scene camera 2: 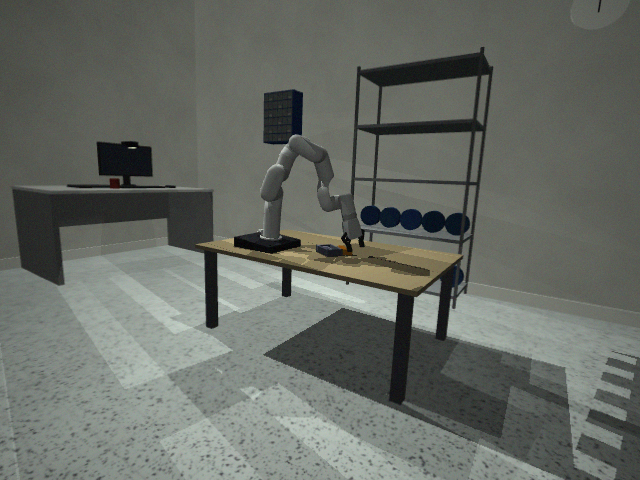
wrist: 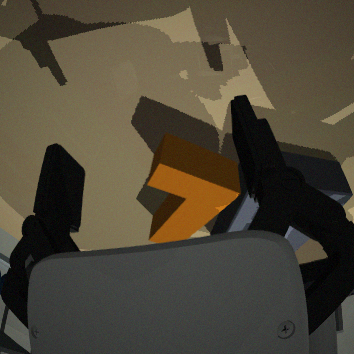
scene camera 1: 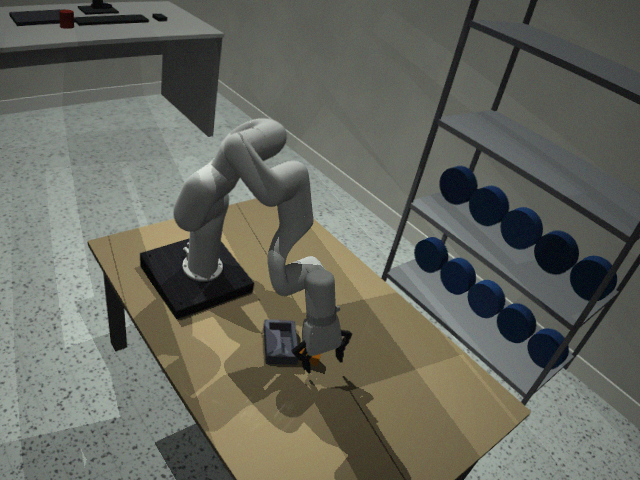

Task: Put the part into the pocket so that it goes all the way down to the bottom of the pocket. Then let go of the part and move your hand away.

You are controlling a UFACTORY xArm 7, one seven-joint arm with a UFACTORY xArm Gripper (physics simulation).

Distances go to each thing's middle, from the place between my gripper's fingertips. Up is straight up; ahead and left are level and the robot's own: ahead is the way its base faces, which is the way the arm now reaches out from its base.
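Orange L-shaped part (wrist: 200,182): my gripper 80 mm past it, 20 mm above it, 40 mm to the right of it. Pocket block (scene camera 1: 280,337): 20 mm below my hand, 20 mm to the right of it, 140 mm behind it.
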